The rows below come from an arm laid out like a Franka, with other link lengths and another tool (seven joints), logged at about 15 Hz.
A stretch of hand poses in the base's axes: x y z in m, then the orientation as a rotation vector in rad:
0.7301 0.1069 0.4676 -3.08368 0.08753 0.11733
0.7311 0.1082 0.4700 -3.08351 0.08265 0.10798
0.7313 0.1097 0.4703 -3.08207 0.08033 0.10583
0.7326 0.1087 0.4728 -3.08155 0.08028 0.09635
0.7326 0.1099 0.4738 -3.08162 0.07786 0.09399
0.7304 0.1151 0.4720 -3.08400 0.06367 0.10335
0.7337 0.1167 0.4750 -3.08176 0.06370 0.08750
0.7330 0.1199 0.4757 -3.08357 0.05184 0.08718
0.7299 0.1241 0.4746 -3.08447 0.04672 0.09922
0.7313 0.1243 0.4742 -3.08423 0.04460 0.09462
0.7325 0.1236 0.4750 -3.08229 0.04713 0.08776
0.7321 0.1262 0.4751 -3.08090 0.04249 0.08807
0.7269 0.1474 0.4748 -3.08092 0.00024 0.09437
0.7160 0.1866 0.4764 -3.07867 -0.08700 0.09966
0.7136 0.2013 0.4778 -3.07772 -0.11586 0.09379
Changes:
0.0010 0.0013 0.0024 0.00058 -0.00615 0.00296
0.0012 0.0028 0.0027 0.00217 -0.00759 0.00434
0.0025 0.0018 0.0052 0.00282 -0.01374 0.00417
0.0025 0.0030 0.0062 0.00290 -0.01531 0.00569
0.0003 0.0082 0.0044 0.00107 -0.00949 0.01516
0.0036 0.0098 0.0074 0.00350 -0.01978 0.01473
0.0029 0.0130 0.0081 0.00221 -0.02019 0.02249
-0.0002 0.0172 0.0070 0.00138 -0.01247 0.02606
0.0012 0.0174 0.0066 0.00176 -0.01549 0.02734
0.0024 0.0167 0.0074 0.00367 -0.01991 0.02548
0.0020 0.0193 0.0075 0.00523 -0.01981 0.02843
-0.0032 0.0405 0.0072 0.00648 -0.01648 0.05590
-0.0141 0.0797 0.0088 0.00961 -0.01457 0.11250
-0.0165 0.0944 0.0102 0.01041 -0.01887 0.13111

